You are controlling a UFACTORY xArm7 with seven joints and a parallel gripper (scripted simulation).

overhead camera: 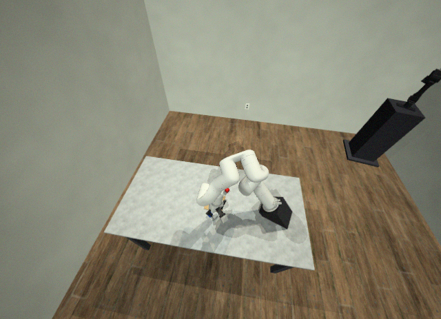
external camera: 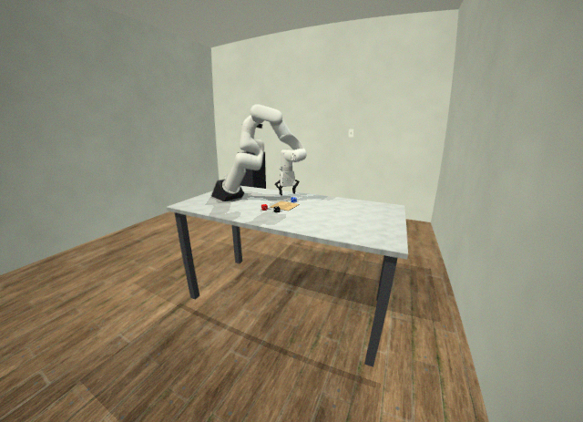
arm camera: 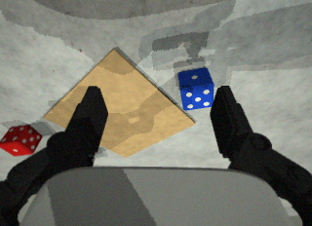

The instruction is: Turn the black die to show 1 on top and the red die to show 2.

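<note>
Right now the blue die is 4 cm ahead of my hand, 2 cm to the left of it and 5 cm below it. Round my hand: black die 6 cm ahead, 20 cm to the right, 5 cm below; red die 3 cm behind, 21 cm to the right, 5 cm below; tan mat 4 cm ahead, 9 cm to the right, 6 cm below.
</note>
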